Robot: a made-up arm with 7 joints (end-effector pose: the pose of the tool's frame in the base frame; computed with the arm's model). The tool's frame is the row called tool. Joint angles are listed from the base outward.
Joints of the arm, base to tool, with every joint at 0 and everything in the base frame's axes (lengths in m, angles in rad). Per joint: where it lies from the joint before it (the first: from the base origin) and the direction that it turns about. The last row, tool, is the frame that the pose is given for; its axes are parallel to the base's.
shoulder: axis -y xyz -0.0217 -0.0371 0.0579
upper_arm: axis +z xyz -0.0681 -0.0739 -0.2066
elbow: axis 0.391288 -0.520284 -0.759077 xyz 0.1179 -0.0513 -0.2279
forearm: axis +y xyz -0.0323 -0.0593 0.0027
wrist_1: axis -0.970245 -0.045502 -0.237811 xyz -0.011 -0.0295 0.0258
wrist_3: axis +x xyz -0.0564 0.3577 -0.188
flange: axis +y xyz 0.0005 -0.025 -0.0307
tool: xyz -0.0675 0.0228 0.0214
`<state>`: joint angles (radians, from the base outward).
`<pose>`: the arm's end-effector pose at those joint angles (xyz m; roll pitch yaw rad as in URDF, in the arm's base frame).
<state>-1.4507 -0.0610 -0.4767 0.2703 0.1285 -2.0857 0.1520</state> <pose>-0.6166 -0.0250 0.2409 0.3946 1.2611 2.8578</pose>
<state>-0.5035 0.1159 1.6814 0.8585 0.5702 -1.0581 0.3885</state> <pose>-0.0674 0.2102 -0.4429 -1.4041 0.8025 -1.5156</pose>
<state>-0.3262 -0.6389 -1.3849 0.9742 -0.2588 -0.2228 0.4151</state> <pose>-0.2812 0.0276 -0.1440 2.9768 0.5946 -2.7832</pose>
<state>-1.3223 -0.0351 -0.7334 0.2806 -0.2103 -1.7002 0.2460</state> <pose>-0.5078 -0.0143 0.2219 0.8745 1.1134 2.8281</pose>
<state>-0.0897 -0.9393 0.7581 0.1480 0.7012 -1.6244 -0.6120</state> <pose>0.0351 -0.1504 -0.6762 -2.0065 0.0829 -1.1202</pose>
